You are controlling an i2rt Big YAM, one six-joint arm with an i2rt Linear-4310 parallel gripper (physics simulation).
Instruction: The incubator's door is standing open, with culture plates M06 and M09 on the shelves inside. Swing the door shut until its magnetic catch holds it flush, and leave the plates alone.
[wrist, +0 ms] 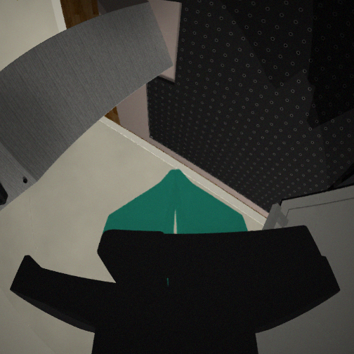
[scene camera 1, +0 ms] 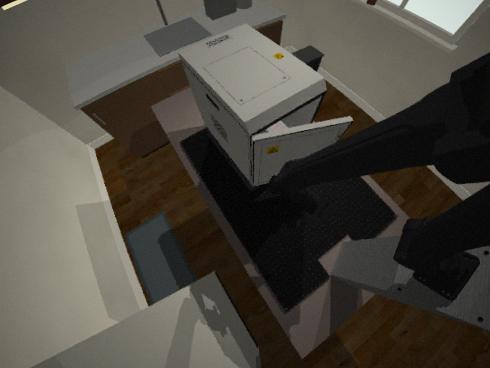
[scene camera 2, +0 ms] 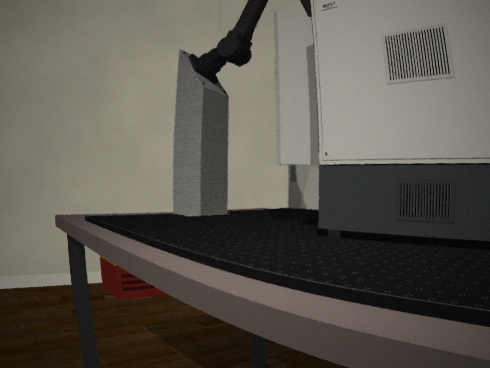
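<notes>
The white incubator stands on a dark grey base. Its white door stands well open, with a wide gap on its free side. Part of the grey door handle shows right of the fingers in the wrist view. My gripper is shut and empty, its green fingertips together. In scene camera 1 the dark wrist is by the door's outer face, and whether it touches is unclear; the fingertips cannot be made out there. The gripper is hidden in scene camera 2. Plates M06 and M09 cannot be made out.
A perforated black board lies on the pinkish table. The arm stands on a grey pedestal at one end. A counter stands behind the incubator. A red box lies beneath the table.
</notes>
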